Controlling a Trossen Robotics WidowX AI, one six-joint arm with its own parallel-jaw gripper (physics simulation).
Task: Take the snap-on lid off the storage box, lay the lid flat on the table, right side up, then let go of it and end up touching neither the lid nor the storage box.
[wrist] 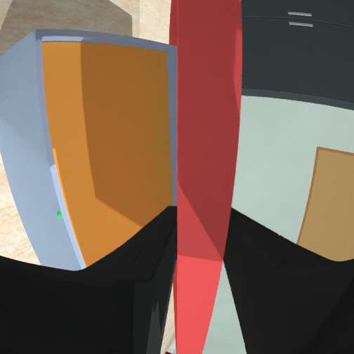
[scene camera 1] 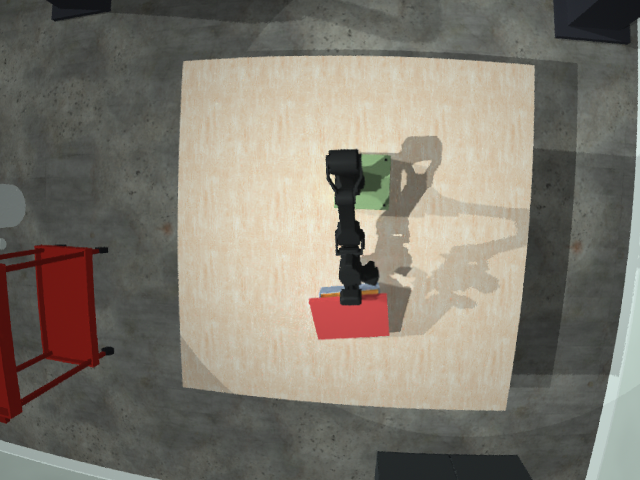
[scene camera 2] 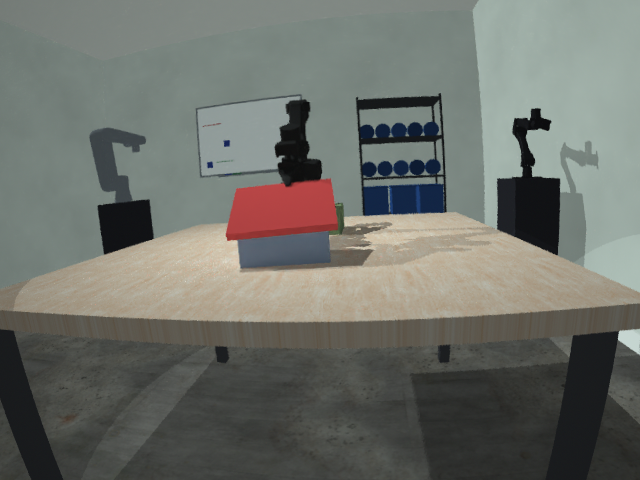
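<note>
The red lid [scene camera 1: 352, 317] [scene camera 2: 284, 208] [wrist: 207, 125] is tilted over the storage box, its robot-side edge raised and its far edge low at the box's far side. The blue-grey storage box [scene camera 2: 284, 249] [wrist: 20, 125] stands upright on the table [scene camera 1: 248, 206] [scene camera 2: 170, 289]; its orange inside shows in the wrist view. A strip of its rim [scene camera 1: 330, 289] shows in scene camera 1. My gripper [wrist: 198, 215] is shut on the lid's raised edge, with a black finger on each side. In the scene views the fingertips are hard to make out against the arm.
The green base plate [scene camera 1: 379, 198] of the arm lies behind the box, and the arm reaches over the table from it. A red frame [scene camera 1: 67, 304] stands on the floor at the left in scene camera 1. A shelf rack [scene camera 2: 398, 102] stands in the background.
</note>
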